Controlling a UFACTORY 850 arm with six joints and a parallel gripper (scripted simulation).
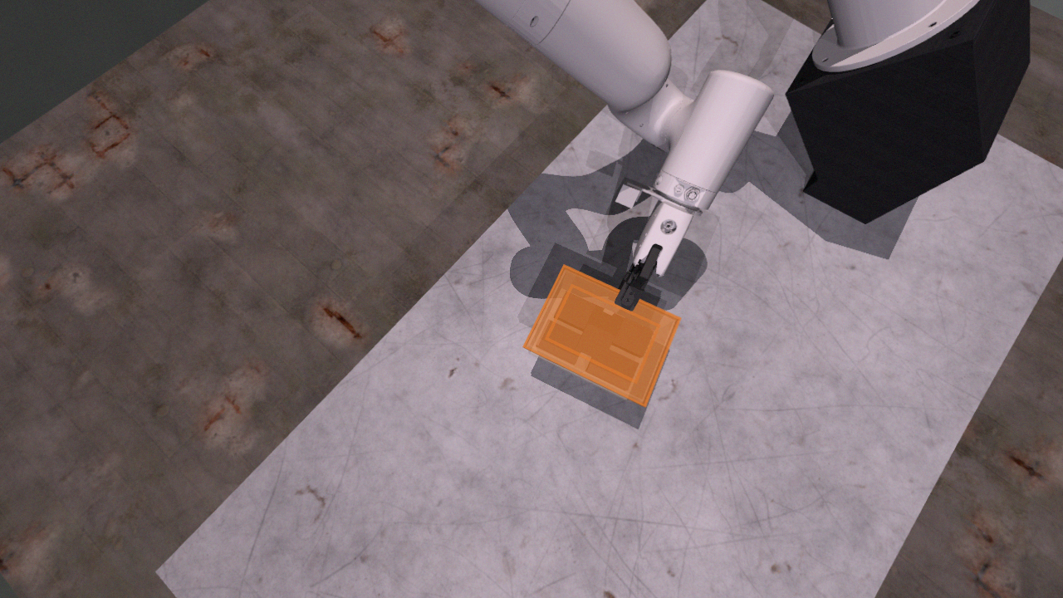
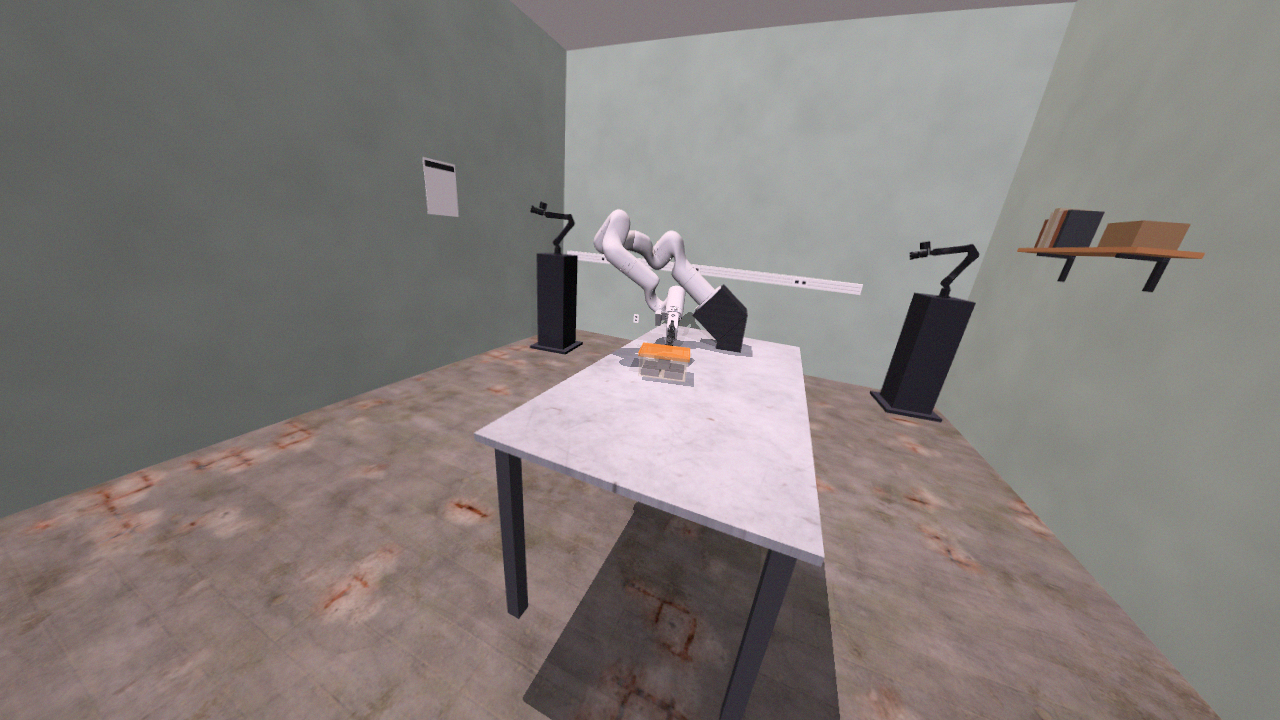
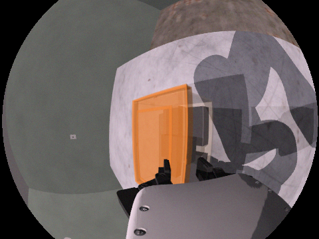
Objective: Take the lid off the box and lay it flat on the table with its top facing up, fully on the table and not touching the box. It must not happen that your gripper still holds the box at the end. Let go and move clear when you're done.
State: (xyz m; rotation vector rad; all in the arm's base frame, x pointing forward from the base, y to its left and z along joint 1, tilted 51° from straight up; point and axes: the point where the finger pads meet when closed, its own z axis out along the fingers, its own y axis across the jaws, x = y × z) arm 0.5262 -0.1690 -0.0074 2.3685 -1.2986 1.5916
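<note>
Now: hand 80 mm short of the orange lid and 10 mm above it. From my hand the other things lie so: box (80 mm ahead, 60 mm below).
</note>
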